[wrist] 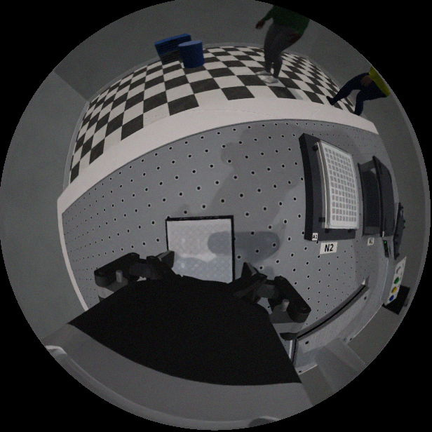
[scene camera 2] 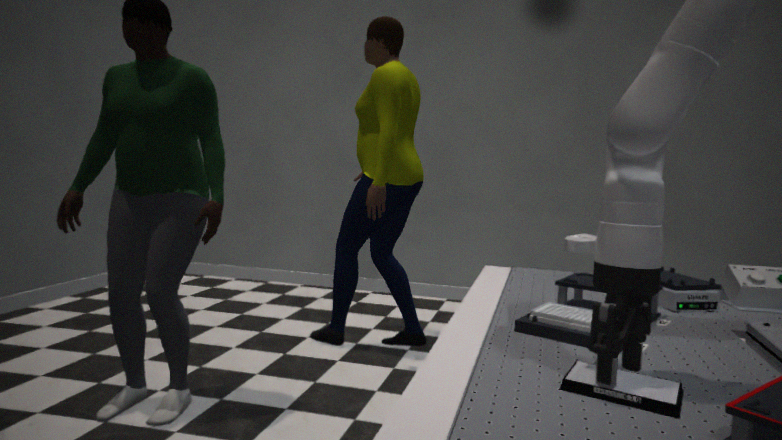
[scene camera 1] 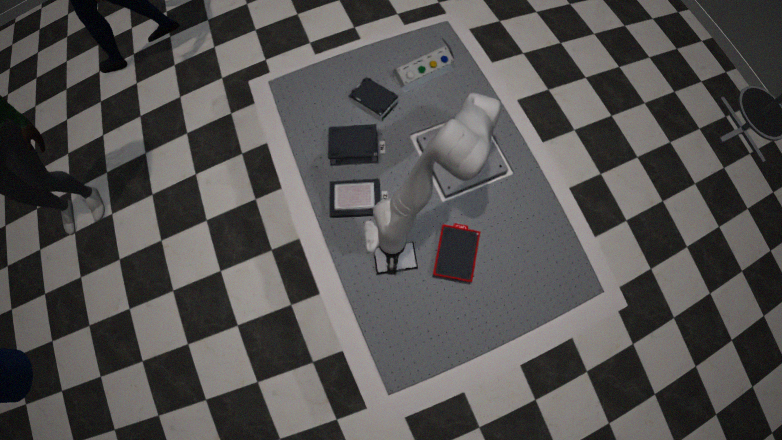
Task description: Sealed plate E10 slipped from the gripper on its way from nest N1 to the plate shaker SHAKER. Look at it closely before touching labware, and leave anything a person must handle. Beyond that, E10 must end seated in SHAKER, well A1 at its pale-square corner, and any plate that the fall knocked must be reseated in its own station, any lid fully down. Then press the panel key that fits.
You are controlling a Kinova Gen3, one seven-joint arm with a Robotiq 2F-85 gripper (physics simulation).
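Places are measured from the arm's base along level axes (x left, y ahead, z down), in millimetres.
Pixels of known places: gripper, fingertip midpoint: (scene camera 2: 618,378).
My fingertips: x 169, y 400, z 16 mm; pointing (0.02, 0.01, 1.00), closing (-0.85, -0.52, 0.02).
Ahead of a thing's pixels: the offset from my fingertips to its top centre. "spot": to the spot under its first point.
A white-topped plate with black edges @(dx +10, dy -1, dz -1 mm) (scene camera 1: 407,257) (scene camera 2: 656,385) (wrist: 187,240) lies flat on the table; its side label is too blurred to read surely as E10. My gripper (scene camera 1: 392,269) (scene camera 2: 619,376) (wrist: 207,264) is open and empty, pointing down just over it. A white well plate @(dx -227, dy +15, dz -23 mm) (scene camera 1: 354,195) (scene camera 2: 563,314) (wrist: 341,187) lies on dark nest N2 (scene camera 1: 332,199) (scene camera 2: 546,328) (wrist: 314,200); I cannot tell if it is fully seated. SHAKER @(spot: dx -510, dy -213, dz -41 mm) (scene camera 1: 374,98) (scene camera 2: 689,299) has a dark top and green display. The key panel @(dx -556, dy -445, dz -70 mm) (scene camera 1: 425,65) (wrist: 396,282) has white, green, yellow and blue keys.
A raised dark station @(dx -394, dy -68, dz -50 mm) (scene camera 1: 353,141) (wrist: 385,200) stands beside N2, its label blurred. A red-edged dark station @(dx +98, dy -169, dz -31 mm) (scene camera 1: 457,252) (scene camera 2: 765,399) stands right of the black-edged plate in scene camera 1. Two people (scene camera 2: 158,136) (scene camera 2: 388,125) stand beyond the table edge.
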